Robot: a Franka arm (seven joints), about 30 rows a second.
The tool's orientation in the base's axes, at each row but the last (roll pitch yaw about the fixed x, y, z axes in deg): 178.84, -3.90, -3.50; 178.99, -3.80, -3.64; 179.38, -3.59, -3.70; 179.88, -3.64, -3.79; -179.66, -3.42, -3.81; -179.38, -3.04, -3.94; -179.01, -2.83, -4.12; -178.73, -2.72, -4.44; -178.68, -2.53, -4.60; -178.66, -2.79, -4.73; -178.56, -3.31, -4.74
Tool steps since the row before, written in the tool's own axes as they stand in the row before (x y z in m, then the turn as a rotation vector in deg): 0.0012, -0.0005, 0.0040, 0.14, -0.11, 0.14; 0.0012, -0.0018, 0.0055, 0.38, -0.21, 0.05; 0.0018, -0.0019, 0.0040, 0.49, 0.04, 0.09; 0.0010, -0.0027, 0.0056, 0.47, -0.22, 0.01; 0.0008, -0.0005, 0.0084, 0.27, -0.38, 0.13; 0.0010, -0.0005, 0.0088, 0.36, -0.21, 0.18; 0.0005, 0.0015, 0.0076, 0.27, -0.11, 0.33; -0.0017, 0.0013, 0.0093, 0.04, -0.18, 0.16; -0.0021, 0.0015, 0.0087, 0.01, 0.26, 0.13; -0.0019, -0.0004, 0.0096, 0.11, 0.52, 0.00; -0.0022, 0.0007, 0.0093, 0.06, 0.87, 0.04
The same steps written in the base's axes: 0.0015, 0.0003, -0.0039, 0.16, 0.10, -0.13; 0.0017, 0.0016, -0.0054, 0.40, 0.18, -0.03; 0.0022, 0.0017, -0.0039, 0.49, -0.07, -0.06; 0.0015, 0.0026, -0.0055, 0.48, 0.19, 0.02; 0.0013, 0.0005, -0.0083, 0.30, 0.36, -0.11; 0.0015, 0.0005, -0.0087, 0.38, 0.19, -0.16; 0.0008, -0.0014, -0.0076, 0.29, 0.09, -0.31; -0.0013, -0.0010, -0.0094, 0.06, 0.18, -0.15; -0.0018, -0.0012, -0.0088, 0.00, -0.26, -0.14; -0.0014, 0.0007, -0.0097, 0.07, -0.53, -0.01; -0.0017, -0.0003, -0.0094, -0.01, -0.87, -0.06
